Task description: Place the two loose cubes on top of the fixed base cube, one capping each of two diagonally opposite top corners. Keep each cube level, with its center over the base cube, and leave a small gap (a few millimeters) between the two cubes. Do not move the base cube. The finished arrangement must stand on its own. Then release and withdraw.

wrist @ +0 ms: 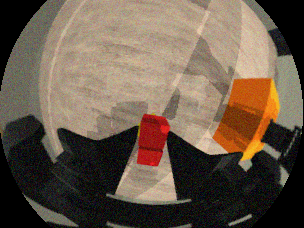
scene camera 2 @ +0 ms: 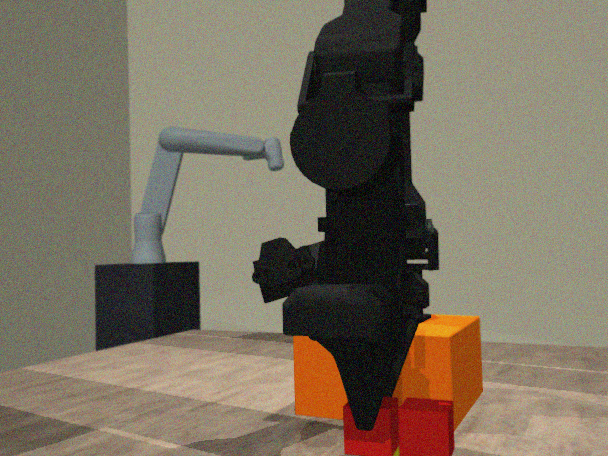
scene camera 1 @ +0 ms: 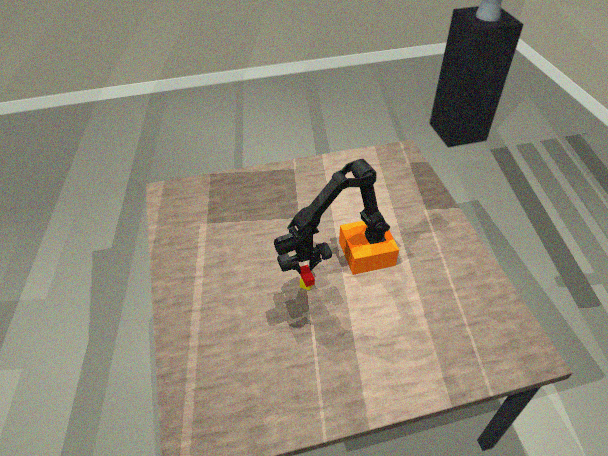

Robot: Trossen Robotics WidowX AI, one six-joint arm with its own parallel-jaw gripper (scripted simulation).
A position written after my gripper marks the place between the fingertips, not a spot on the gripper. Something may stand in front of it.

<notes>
In view: my gripper [scene camera 2: 372, 420] and a red cube [wrist: 154, 131].
My gripper shows as well in the wrist view [wrist: 153, 131] and in scene camera 1 [scene camera 1: 304, 271].
</notes>
